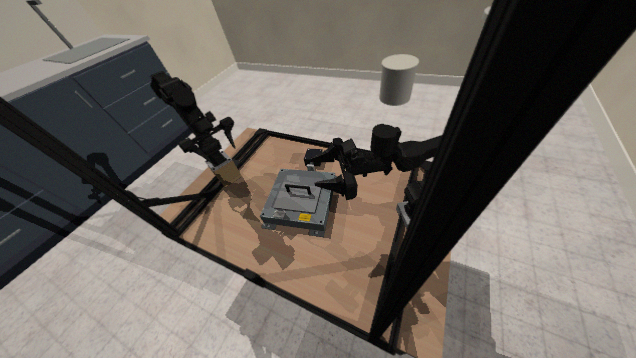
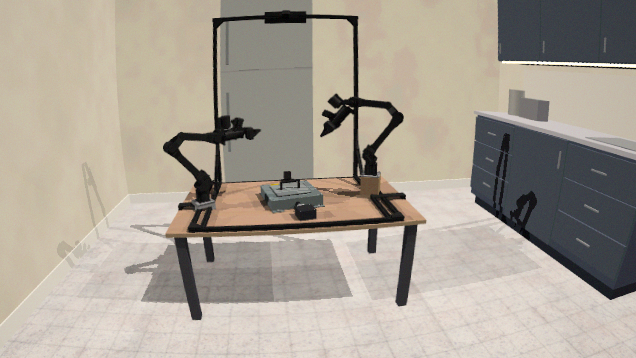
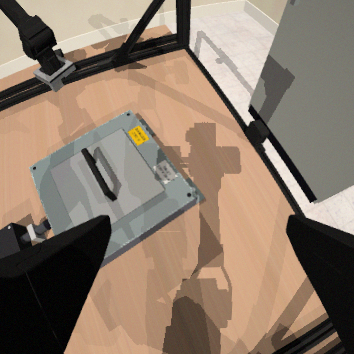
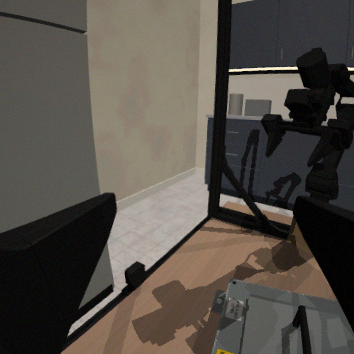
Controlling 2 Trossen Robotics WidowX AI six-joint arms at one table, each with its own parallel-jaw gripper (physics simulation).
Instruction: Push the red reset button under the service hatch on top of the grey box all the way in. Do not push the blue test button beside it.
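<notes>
The grey box [image 1: 295,223] [image 2: 295,201] [image 3: 44,192] [image 4: 224,327] lies on the table. Its hatch lid [image 1: 295,203] [image 3: 135,185] [image 4: 270,320] lies flat and closed, with a black handle [image 2: 290,181] [image 3: 99,175] [image 4: 303,330] upright on top. The red button and the blue button do not show. My left gripper [image 1: 224,152] [image 2: 322,135] [image 3: 199,223] [image 4: 285,160] is open and empty, high above the table, tilted down toward the box. My right gripper [image 1: 317,172] [image 2: 260,131] [image 4: 206,203] is open and empty, raised in the air and nearly level.
A small black block [image 1: 313,156] [image 2: 305,212] [image 3: 11,239] sits beside the box. A tan block [image 1: 227,172] [image 2: 370,186] is at the left arm's base. Black frame rails [image 2: 300,228] run along the table edges, with tall posts [image 2: 215,90] [image 4: 220,100].
</notes>
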